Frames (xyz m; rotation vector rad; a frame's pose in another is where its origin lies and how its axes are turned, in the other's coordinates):
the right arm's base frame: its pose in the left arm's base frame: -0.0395 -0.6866 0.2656 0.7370 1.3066 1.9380
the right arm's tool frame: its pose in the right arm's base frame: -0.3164 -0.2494 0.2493 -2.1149 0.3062 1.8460
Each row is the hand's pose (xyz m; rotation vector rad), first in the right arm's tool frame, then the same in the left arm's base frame.
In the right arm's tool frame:
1: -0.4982 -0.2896 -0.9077 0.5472 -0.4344 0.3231
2: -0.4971 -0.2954 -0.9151 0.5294 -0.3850 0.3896
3: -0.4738 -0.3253 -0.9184 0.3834 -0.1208 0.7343
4: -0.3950 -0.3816 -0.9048 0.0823 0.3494 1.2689
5: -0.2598 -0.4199 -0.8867 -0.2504 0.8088 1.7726
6: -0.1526 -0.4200 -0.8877 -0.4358 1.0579 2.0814
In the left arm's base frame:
1: 0.3641 0.3260 0.2847 -0.0537 0.7804 -1.9213
2: 0.3583 0.3326 0.2881 0.0314 0.8132 -1.8846
3: 0.3266 0.3278 0.3087 0.4539 1.0031 -1.6300
4: 0.2451 0.2856 0.3424 1.0970 1.2458 -1.0719
5: 0.1238 0.2124 0.3448 1.6180 1.3189 -0.3735
6: 0.0323 0.1654 0.3148 1.8530 1.2414 0.0839

